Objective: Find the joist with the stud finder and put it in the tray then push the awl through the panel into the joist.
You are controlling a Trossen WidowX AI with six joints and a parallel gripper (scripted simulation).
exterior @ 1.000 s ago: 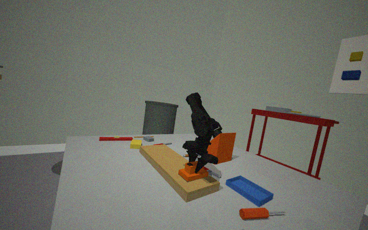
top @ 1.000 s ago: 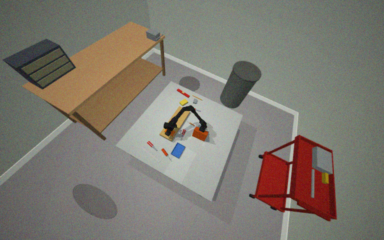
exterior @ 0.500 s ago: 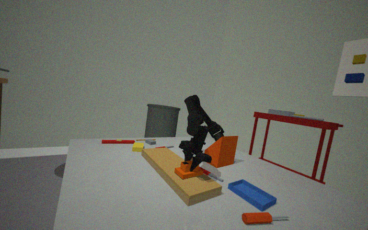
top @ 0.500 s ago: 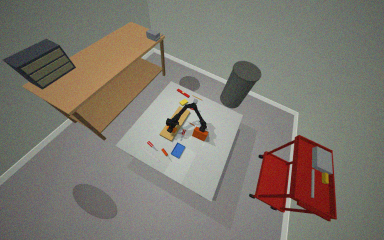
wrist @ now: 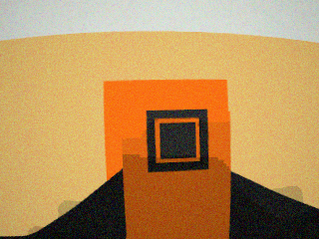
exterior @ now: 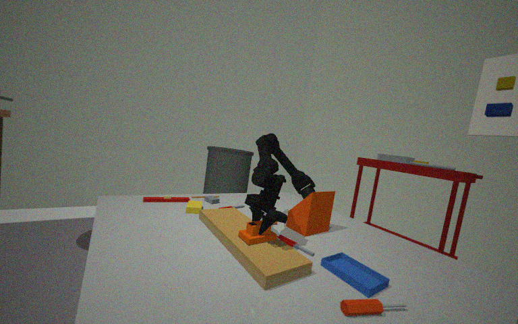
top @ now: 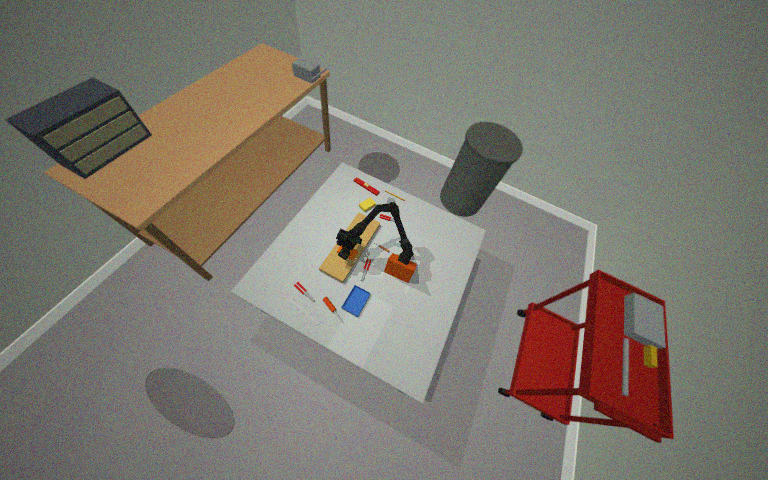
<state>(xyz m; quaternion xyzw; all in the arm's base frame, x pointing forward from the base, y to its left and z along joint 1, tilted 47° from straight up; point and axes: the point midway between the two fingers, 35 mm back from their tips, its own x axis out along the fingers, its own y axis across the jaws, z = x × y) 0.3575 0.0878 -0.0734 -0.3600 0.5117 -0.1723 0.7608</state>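
Now: gripper tip 25 cm past the blue tray, 23 cm to the right of it and 5 cm above it. The rest, counted from my gripper tip: orange stud finder (1 cm ahead, 2 cm above); yellow block (12 cm ahead, 43 cm to the right, 5 cm below); awl (15 cm behind, 19 cm to the right, 6 cm below).
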